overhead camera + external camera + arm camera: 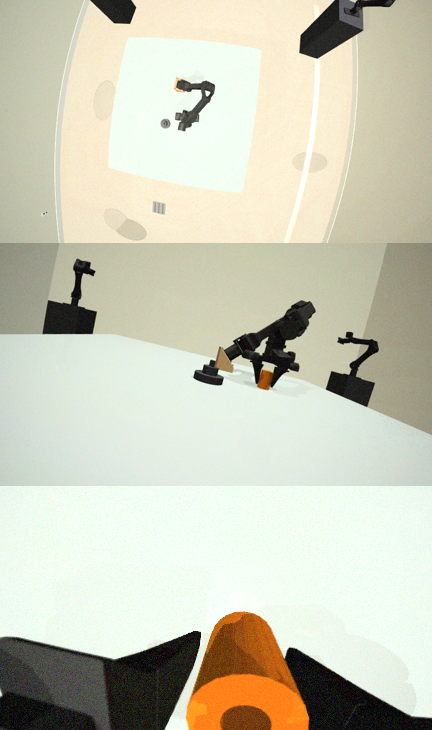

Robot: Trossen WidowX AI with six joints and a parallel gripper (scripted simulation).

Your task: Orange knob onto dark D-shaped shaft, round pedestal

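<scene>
Right now the dark round pedestal is 190 mm to the right of my gripper tip, 90 mm ahead of it and 20 mm above it. Also, from my gripper tip: orange knob 20 mm above.
</scene>
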